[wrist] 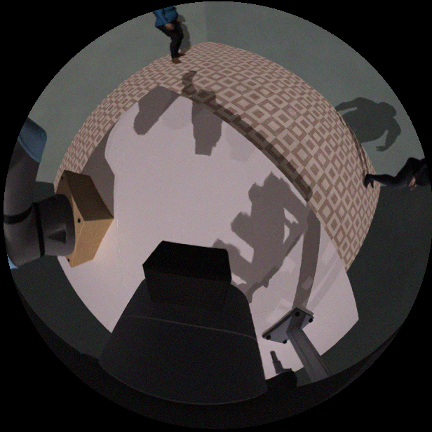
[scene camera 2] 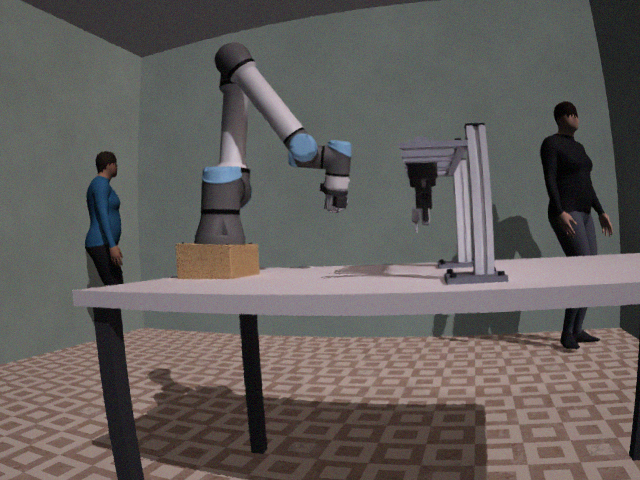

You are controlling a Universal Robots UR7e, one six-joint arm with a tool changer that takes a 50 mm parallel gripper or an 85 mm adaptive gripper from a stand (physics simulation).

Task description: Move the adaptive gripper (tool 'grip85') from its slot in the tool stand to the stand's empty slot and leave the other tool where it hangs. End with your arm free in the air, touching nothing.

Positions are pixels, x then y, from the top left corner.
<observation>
An adaptive gripper shows in scene camera 2 [422, 172]. One and the same spot on a tool stand: [wrist: 290, 327] is [scene camera 2: 454, 262].
</observation>
